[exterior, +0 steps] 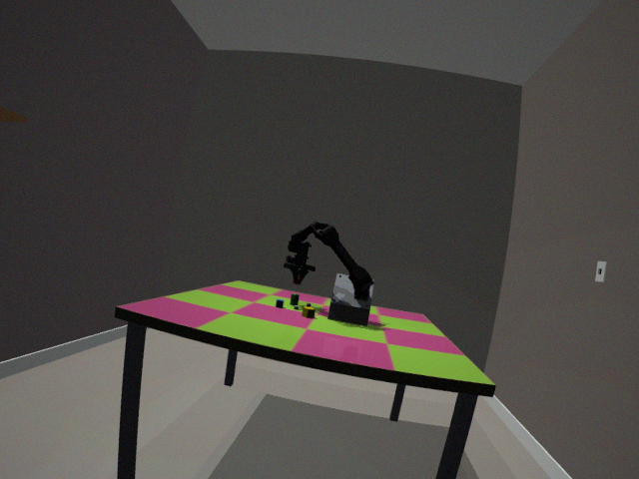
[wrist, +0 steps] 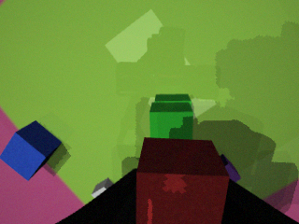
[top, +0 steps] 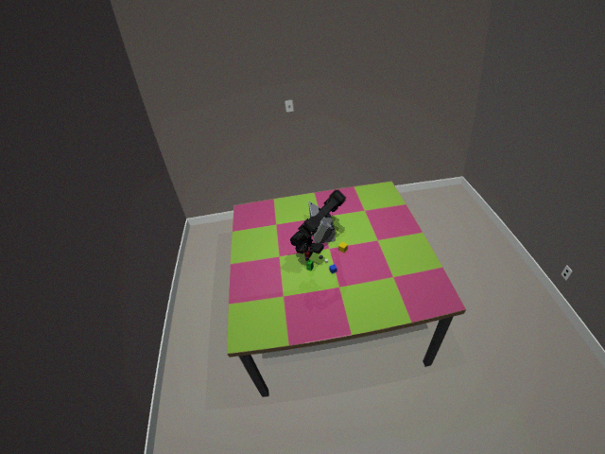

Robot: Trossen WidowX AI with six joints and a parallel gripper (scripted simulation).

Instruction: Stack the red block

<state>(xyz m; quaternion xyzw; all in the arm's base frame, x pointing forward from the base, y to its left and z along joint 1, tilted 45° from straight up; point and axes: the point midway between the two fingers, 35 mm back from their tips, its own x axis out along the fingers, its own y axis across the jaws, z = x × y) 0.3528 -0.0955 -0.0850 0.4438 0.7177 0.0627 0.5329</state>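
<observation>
My gripper tip is 8 cm past the purple block, 1 cm to the left of it and 11 cm above it. The rest, counted from my gripper tip: red block (1 cm above); then white block (4 cm behind, 10 cm to the left, 11 cm below); then grey block (8 cm behind, 8 cm to the left, 11 cm below).
</observation>
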